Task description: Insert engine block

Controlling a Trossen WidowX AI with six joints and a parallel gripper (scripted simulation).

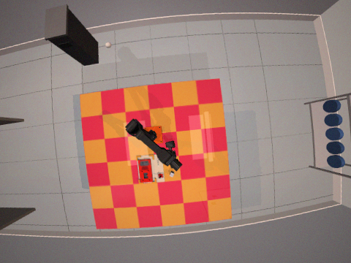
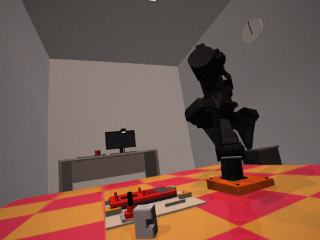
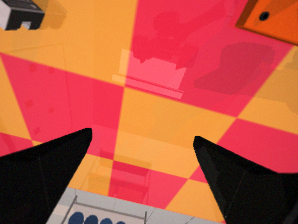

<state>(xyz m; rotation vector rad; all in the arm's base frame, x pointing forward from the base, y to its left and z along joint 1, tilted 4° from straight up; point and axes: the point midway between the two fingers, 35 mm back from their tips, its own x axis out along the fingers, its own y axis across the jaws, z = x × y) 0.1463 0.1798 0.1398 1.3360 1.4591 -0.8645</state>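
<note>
The engine block is 200 mm ahead of my gripper tip, 110 mm below it and 40 mm to the right of it.
</note>
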